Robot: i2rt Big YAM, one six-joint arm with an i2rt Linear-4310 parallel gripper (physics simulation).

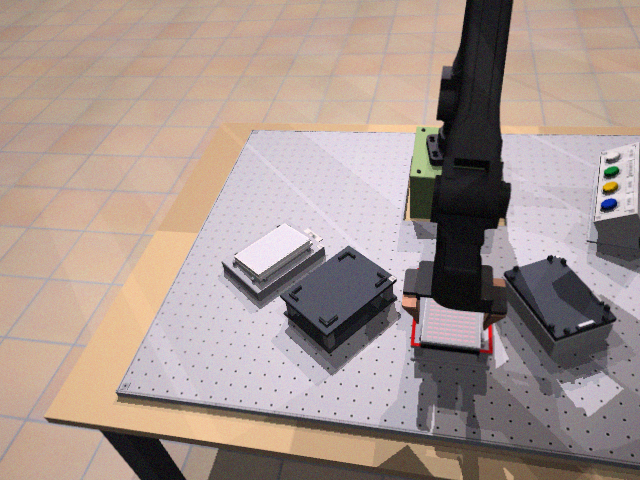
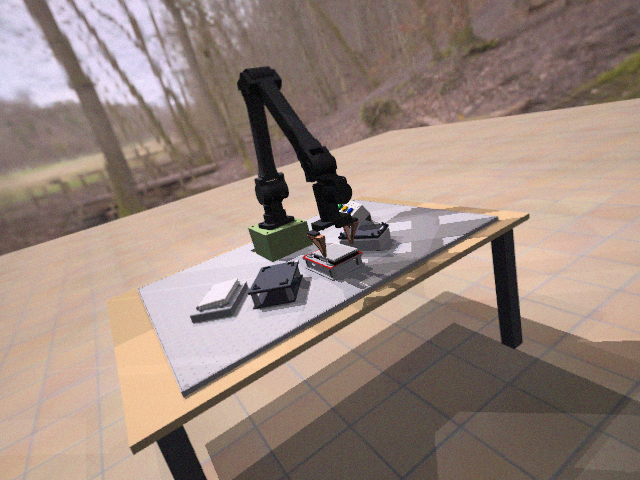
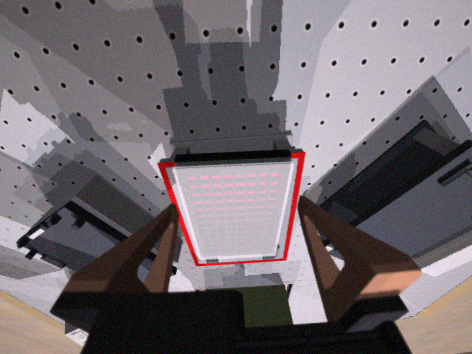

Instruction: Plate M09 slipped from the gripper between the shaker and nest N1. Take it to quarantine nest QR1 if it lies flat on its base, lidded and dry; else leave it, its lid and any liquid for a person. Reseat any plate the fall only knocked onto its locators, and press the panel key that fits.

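Where they show: gripper, fingertip midpoint: (image 1: 450,323) (image 2: 338,250) (image 3: 237,205); arm's base at its link origin: (image 2: 276,224).
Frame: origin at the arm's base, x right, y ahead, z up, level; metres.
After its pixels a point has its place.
A plate with pink wells (image 1: 450,328) {x 0.074, y 0.411, z -0.033 m} (image 2: 337,251) {x 0.068, y 0.395, z -0.034 m} (image 3: 232,215) {x 0.065, y 0.389, z -0.034 m} sits inside the red-rimmed nest (image 1: 491,345) {x 0.014, y 0.430, z -0.053 m} (image 2: 317,262) {x 0.120, y 0.353, z -0.052 m} (image 3: 299,175) {x 0.129, y 0.401, z -0.053 m}, under what looks like a clear lid. Its label is not readable, and I cannot tell whether it is fully seated. My gripper (image 1: 450,319) {x 0.073, y 0.407, z -0.026 m} (image 2: 338,248) {x 0.073, y 0.407, z -0.026 m} (image 3: 237,205) {x 0.073, y 0.407, z -0.026 m} is open, with one finger at each long side of this plate and nothing held. A white-topped plate (image 1: 273,250) {x 0.370, y 0.201, z -0.050 m} (image 2: 219,294) {x 0.383, y 0.217, z -0.050 m} rests on a low grey nest (image 1: 297,277) {x 0.328, y 0.234, z -0.093 m} at the left. No liquid can be made out.
A black stand with corner brackets (image 1: 338,289) {x 0.246, y 0.314, z -0.041 m} (image 2: 276,276) {x 0.248, y 0.319, z -0.041 m} (image 3: 420,225) {x 0.253, y 0.309, z -0.041 m} stands left of the red-rimmed nest. A dark-topped unit with pegs (image 1: 560,294) {x -0.106, y 0.349, z -0.039 m} (image 2: 364,232) {x -0.088, y 0.365, z -0.039 m} (image 3: 95,240) {x -0.082, y 0.382, z -0.039 m} stands right of it. The key panel (image 1: 615,180) {x -0.270, y 0.105, z -0.021 m} is at back right. The arm's green base (image 1: 423,191) {x 0.077, y 0.077, z -0.034 m} (image 2: 279,240) {x 0.058, y 0.079, z -0.036 m} is behind.
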